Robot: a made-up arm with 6 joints. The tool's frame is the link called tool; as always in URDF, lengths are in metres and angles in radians. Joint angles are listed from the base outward.
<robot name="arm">
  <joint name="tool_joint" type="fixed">
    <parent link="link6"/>
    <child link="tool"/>
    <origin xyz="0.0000 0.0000 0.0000" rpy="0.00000 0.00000 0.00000"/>
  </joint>
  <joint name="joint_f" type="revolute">
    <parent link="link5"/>
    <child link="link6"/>
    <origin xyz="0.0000 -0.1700 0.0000" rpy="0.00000 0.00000 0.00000"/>
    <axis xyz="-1 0 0"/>
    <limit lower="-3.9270" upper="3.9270"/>
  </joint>
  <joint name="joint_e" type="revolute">
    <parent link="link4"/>
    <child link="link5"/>
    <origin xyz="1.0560 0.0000 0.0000" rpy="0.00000 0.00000 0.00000"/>
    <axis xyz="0 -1 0"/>
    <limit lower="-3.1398" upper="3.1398"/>
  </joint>
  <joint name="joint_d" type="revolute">
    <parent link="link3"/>
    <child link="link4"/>
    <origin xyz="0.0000 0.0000 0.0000" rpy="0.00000 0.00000 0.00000"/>
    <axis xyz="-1 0 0"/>
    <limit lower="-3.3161" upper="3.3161"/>
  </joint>
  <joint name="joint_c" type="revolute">
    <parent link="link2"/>
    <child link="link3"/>
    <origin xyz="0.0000 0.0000 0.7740" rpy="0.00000 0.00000 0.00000"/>
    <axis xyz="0 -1 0"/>
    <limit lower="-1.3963" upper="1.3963"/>
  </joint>
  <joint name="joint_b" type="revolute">
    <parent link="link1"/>
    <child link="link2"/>
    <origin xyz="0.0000 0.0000 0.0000" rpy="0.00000 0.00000 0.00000"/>
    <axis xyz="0 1 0"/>
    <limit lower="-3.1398" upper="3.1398"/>
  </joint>
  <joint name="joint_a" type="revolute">
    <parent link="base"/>
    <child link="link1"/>
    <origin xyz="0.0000 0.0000 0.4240" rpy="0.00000 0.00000 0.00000"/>
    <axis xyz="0 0 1"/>
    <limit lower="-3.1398" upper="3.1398"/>
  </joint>
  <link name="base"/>
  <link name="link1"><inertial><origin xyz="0.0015 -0.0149 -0.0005"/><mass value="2.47"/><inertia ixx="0.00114" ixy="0" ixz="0" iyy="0.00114" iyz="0" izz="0.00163"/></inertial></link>
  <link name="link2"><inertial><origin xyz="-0.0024 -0.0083 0.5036"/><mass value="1.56"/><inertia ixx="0.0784" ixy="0" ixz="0" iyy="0.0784" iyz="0" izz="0.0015"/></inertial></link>
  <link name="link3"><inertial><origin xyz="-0.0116 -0.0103 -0.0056"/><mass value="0.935"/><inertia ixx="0.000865" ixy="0" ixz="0" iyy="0.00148" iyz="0" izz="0.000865"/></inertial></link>
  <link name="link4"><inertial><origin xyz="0.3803 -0.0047 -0.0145"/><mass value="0.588"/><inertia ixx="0.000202" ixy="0" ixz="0" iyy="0.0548" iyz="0" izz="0.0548"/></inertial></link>
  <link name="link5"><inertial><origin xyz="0.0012 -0.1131 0.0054"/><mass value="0.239"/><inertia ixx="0.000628" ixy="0" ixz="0" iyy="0.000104" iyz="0" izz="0.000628"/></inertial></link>
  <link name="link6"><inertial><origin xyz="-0.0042 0.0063 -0.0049"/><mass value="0.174"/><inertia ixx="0.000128" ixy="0" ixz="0" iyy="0.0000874" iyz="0" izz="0.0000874"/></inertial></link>
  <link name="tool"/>
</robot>
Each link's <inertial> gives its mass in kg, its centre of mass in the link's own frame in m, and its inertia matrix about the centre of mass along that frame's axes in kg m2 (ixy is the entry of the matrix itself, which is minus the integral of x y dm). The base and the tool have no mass. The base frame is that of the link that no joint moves.
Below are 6 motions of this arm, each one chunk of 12 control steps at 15 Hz.
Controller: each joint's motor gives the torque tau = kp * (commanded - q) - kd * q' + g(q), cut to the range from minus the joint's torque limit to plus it. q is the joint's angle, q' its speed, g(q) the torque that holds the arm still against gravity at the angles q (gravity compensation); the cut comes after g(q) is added. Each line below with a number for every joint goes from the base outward.
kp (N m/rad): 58 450 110 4.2 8.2 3.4
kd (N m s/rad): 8.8 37 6.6 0.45 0.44 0.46
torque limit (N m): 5.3 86 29 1.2 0.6 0.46
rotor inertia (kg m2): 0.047 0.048 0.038 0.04 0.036 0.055
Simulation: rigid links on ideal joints. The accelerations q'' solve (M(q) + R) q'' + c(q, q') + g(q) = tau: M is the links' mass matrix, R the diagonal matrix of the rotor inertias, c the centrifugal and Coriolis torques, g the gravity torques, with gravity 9.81 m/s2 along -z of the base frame. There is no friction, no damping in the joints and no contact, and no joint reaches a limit. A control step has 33 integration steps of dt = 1/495 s. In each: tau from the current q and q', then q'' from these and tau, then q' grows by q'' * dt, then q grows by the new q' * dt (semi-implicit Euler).
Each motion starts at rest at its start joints. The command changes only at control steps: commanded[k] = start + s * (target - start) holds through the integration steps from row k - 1 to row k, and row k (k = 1, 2, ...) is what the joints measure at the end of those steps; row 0 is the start. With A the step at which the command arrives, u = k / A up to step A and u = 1 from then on. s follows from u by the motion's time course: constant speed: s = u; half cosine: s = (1 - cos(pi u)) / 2; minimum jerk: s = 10 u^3 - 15 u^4 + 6 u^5; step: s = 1 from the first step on.
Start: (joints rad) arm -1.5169 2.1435 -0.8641 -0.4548 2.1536 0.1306
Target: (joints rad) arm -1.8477 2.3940 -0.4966 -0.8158 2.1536 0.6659
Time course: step
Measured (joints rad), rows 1 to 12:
1: -1.5256 2.2482 -0.7235 -0.5756 2.1531 0.1490
2: -1.5639 2.3544 -0.5337 -0.7267 2.1532 0.2048
3: -1.6402 2.3916 -0.4445 -0.7825 2.1541 0.2984
4: -1.7256 2.3937 -0.4413 -0.7833 2.1546 0.4217
5: -1.7919 2.3914 -0.4702 -0.7826 2.1543 0.5422
6: -1.8338 2.3927 -0.4967 -0.7993 2.1537 0.6364
7: -1.8554 2.3951 -0.5094 -0.8268 2.1532 0.6963
8: -1.8632 2.3963 -0.5100 -0.8502 2.1531 0.7243
9: -1.8633 2.3959 -0.5045 -0.8595 2.1533 0.7282
10: -1.8599 2.3949 -0.4984 -0.8539 2.1535 0.7176
11: -1.8557 2.3940 -0.4948 -0.8392 2.1537 0.7008
12: -1.8519 2.3935 -0.4938 -0.8229 2.1537 0.6840

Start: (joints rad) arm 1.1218 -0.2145 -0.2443 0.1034 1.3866 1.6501
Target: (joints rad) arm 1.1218 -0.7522 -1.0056 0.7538 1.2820 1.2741
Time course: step
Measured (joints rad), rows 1 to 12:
1: 1.1314 -0.3632 -0.4878 0.2935 1.3520 1.6299
2: 1.1313 -0.6159 -0.8809 0.5997 1.2924 1.5718
3: 1.1241 -0.7351 -1.0837 0.7164 1.2594 1.4816
4: 1.1190 -0.7582 -1.1186 0.6910 1.2595 1.3859
5: 1.1163 -0.7550 -1.0722 0.6420 1.2739 1.3072
6: 1.1155 -0.7523 -1.0173 0.6411 1.2854 1.2553
7: 1.1162 -0.7529 -0.9869 0.6898 1.2883 1.2299
8: 1.1178 -0.7539 -0.9820 0.7519 1.2855 1.2249
9: 1.1199 -0.7539 -0.9904 0.7951 1.2821 1.2325
10: 1.1218 -0.7530 -1.0009 0.8083 1.2805 1.2455
11: 1.1232 -0.7522 -1.0075 0.7979 1.2808 1.2587
12: 1.1236 -0.7518 -1.0094 0.7772 1.2817 1.2694

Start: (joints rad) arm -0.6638 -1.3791 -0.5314 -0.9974 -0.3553 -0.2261
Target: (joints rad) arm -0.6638 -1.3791 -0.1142 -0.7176 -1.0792 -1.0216
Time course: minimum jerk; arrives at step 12
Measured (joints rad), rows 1 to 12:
1: -0.6638 -1.3790 -0.5307 -0.9975 -0.3567 -0.2266
2: -0.6637 -1.3786 -0.5258 -0.9977 -0.3670 -0.2303
3: -0.6636 -1.3778 -0.5100 -0.9969 -0.3988 -0.2435
4: -0.6633 -1.3767 -0.4777 -0.9914 -0.4615 -0.2740
5: -0.6629 -1.3758 -0.4275 -0.9761 -0.5546 -0.3281
6: -0.6626 -1.3756 -0.3629 -0.9470 -0.6696 -0.4080
7: -0.6625 -1.3761 -0.2916 -0.9033 -0.7922 -0.5119
8: -0.6626 -1.3775 -0.2228 -0.8480 -0.9063 -0.6322
9: -0.6630 -1.3795 -0.1647 -0.7877 -0.9987 -0.7569
10: -0.6637 -1.3817 -0.1234 -0.7308 -1.0611 -0.8722
11: -0.6645 -1.3835 -0.1010 -0.6855 -1.0917 -0.9660
12: -0.6651 -1.3841 -0.0957 -0.6584 -1.0958 -1.0307

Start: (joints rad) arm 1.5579 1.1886 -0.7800 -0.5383 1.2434 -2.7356
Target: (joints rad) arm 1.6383 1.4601 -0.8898 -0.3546 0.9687 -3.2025
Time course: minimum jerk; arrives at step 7
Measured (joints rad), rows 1 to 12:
1: 1.5581 1.1910 -0.7803 -0.5364 1.2410 -2.7368
2: 1.5599 1.2063 -0.7831 -0.5241 1.2247 -2.7460
3: 1.5650 1.2448 -0.7941 -0.4920 1.1807 -2.7749
4: 1.5746 1.3049 -0.8174 -0.4428 1.1091 -2.8315
5: 1.5880 1.3721 -0.8505 -0.3934 1.0290 -2.9162
6: 1.6031 1.4264 -0.8837 -0.3646 0.9681 -3.0165
7: 1.6172 1.4557 -0.9056 -0.3655 0.9436 -3.1115
8: 1.6286 1.4643 -0.9110 -0.3838 0.9494 -3.1849
9: 1.6368 1.4640 -0.9045 -0.3982 0.9647 -3.2306
10: 1.6421 1.4618 -0.8947 -0.3969 0.9741 -3.2510
11: 1.6448 1.4603 -0.8879 -0.3817 0.9748 -3.2526
12: 1.6456 1.4597 -0.8855 -0.3620 0.9711 -3.2431

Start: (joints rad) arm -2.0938 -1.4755 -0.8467 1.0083 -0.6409 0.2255
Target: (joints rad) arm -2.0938 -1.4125 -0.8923 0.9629 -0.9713 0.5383
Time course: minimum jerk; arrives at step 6
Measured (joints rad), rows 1 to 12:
1: -2.0938 -1.4747 -0.8470 1.0083 -0.6453 0.2268
2: -2.0939 -1.4697 -0.8490 1.0084 -0.6734 0.2359
3: -2.0942 -1.4578 -0.8559 1.0074 -0.7426 0.2632
4: -2.0944 -1.4409 -0.8688 1.0028 -0.8483 0.3139
5: -2.0945 -1.4246 -0.8848 0.9920 -0.9506 0.3820
6: -2.0942 -1.4145 -0.8977 0.9755 -1.0058 0.4521
7: -2.0938 -1.4108 -0.9029 0.9578 -1.0081 0.5098
8: -2.0934 -1.4106 -0.9010 0.9454 -0.9856 0.5485
9: -2.0932 -1.4115 -0.8961 0.9418 -0.9665 0.5684
10: -2.0932 -1.4123 -0.8920 0.9463 -0.9612 0.5736
11: -2.0933 -1.4127 -0.8901 0.9547 -0.9653 0.5692
12: -2.0935 -1.4128 -0.8902 0.9626 -0.9709 0.5604

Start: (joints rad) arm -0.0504 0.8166 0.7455 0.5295 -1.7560 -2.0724
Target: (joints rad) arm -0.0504 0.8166 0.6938 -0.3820 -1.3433 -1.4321
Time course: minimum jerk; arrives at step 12
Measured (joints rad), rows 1 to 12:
1: -0.0504 0.8166 0.7454 0.5288 -1.7552 -2.0720
2: -0.0503 0.8164 0.7450 0.5230 -1.7493 -2.0690
3: -0.0500 0.8159 0.7436 0.5032 -1.7310 -2.0582
4: -0.0496 0.8153 0.7407 0.4592 -1.6951 -2.0334
5: -0.0490 0.8146 0.7359 0.3836 -1.6415 -1.9894
6: -0.0487 0.8141 0.7292 0.2757 -1.5757 -1.9242
7: -0.0489 0.8142 0.7208 0.1416 -1.5062 -1.8400
8: -0.0499 0.8148 0.7113 -0.0062 -1.4417 -1.7434
9: -0.0515 0.8160 0.7017 -0.1516 -1.3894 -1.6438
10: -0.0530 0.8175 0.6934 -0.2783 -1.3539 -1.5519
11: -0.0540 0.8190 0.6876 -0.3727 -1.3365 -1.4772
12: -0.0540 0.8199 0.6851 -0.4282 -1.3341 -1.4255

